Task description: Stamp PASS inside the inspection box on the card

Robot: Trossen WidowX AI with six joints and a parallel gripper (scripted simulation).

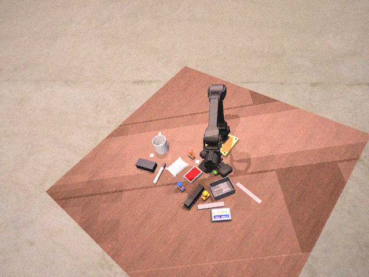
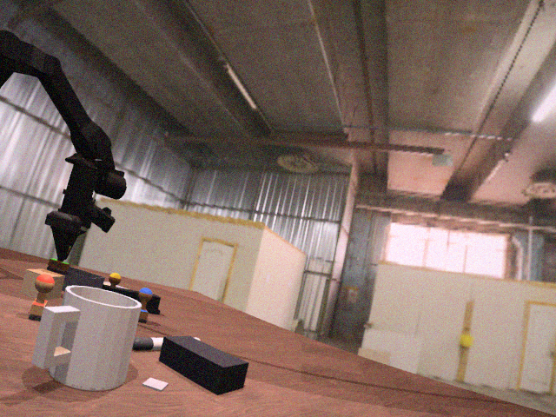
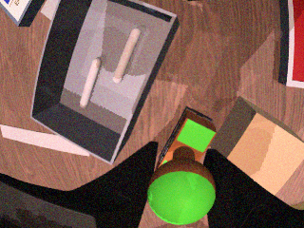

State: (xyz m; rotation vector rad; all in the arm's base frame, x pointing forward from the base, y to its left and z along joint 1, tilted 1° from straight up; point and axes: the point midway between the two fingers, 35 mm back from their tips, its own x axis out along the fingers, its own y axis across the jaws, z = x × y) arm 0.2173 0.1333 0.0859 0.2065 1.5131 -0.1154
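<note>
The tan cube lies 2 cm behind my gripper tip, 6 cm to the right of it and 5 cm below it. From my gripper tip the other things lie so: grey tray (4 cm ahead, 6 cm to the left, 6 cm below); yellow-knobbed stamp (13 cm ahead, 2 cm to the left, 5 cm below); green-knobbed stamp (1 cm below).
</note>
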